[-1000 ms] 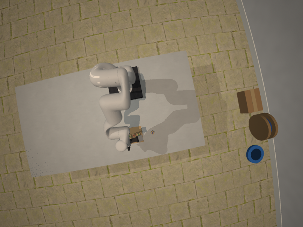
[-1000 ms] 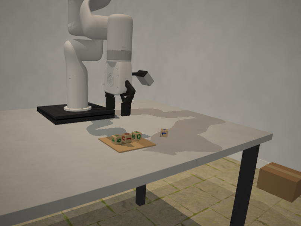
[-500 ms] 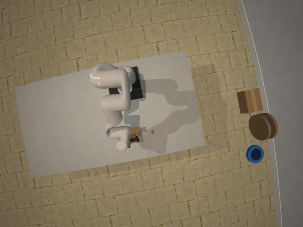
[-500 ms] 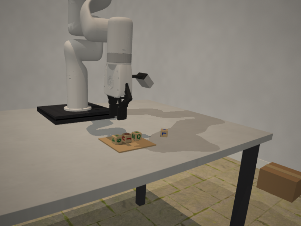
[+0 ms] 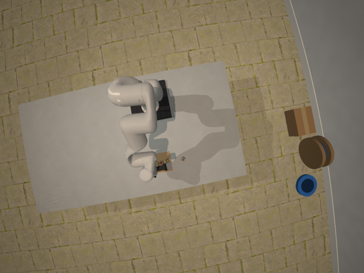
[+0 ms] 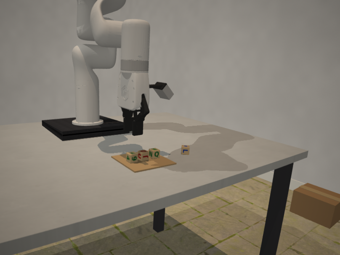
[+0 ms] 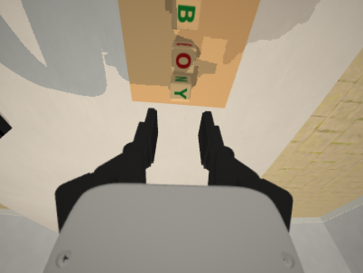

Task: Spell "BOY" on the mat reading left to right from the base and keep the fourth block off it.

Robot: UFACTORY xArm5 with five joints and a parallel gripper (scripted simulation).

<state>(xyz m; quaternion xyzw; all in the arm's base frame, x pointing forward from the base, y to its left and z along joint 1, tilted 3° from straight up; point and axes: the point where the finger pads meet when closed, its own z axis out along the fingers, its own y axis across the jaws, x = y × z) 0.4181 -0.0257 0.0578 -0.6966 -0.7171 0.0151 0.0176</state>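
The tan mat is 100 mm below my hand and 40 mm to the left of it.
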